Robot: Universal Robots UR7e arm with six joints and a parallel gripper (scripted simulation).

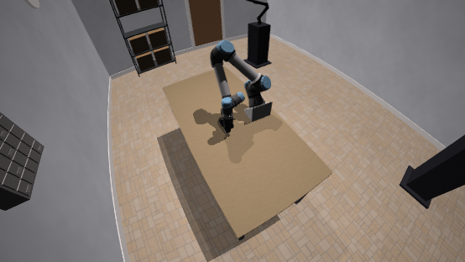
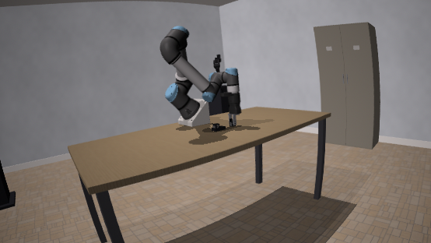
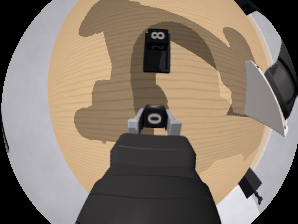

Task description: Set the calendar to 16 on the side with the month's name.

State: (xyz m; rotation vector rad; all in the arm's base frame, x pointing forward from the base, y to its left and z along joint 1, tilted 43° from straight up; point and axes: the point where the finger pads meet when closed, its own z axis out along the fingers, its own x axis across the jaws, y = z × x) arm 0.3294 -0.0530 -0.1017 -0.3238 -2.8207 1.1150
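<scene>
Right now the black date cube is 10 mm below my hand. The rest, counted from my hand: dark calendar tray: 110 mm to the right, 20 mm below, 20 mm behind.
</scene>
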